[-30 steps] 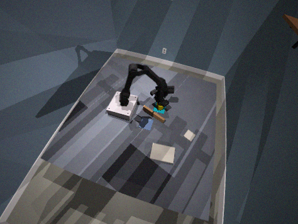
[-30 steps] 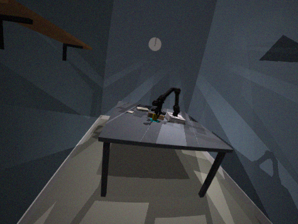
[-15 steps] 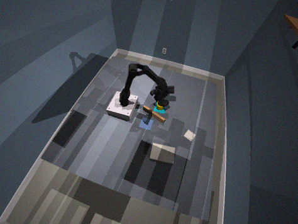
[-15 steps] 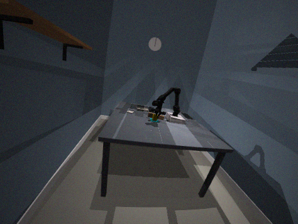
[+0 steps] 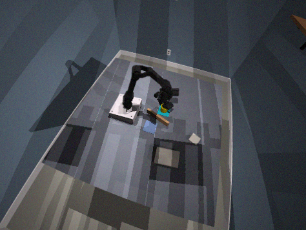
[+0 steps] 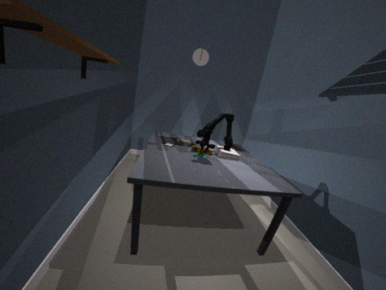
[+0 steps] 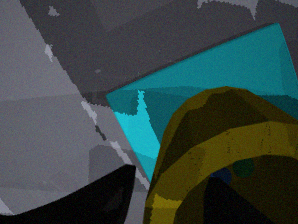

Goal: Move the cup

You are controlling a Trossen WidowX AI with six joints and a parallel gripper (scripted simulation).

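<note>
The yellow cup is 20 mm ahead of my gripper tip, 10 mm to the right of it and 10 mm below it. The rest, counted from my gripper tip: wooden block: 10 mm behind, 110 mm to the right, 30 mm below; then cyan pad: 30 mm ahead, 20 mm to the right, 50 mm below; then pale blue pad: 50 mm behind, 210 mm to the right, 50 mm below.
</note>
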